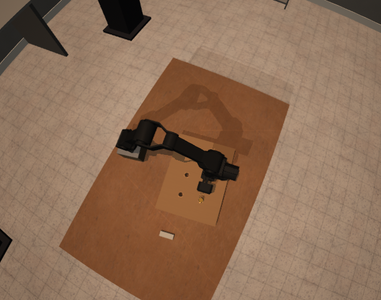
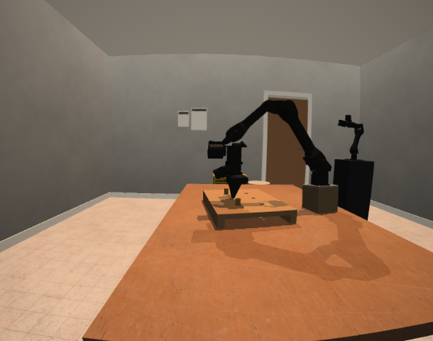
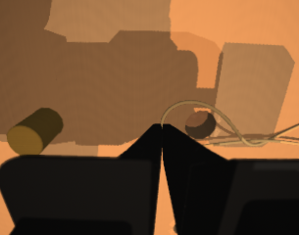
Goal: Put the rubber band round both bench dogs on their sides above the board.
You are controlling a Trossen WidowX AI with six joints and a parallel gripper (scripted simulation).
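Right now my hand is 4 cm past the wooden board, 3 cm to the left of it and 6 cm above it. The rest, counted from my hand: small white block 5 cm behind, 33 cm to the right, 9 cm below.
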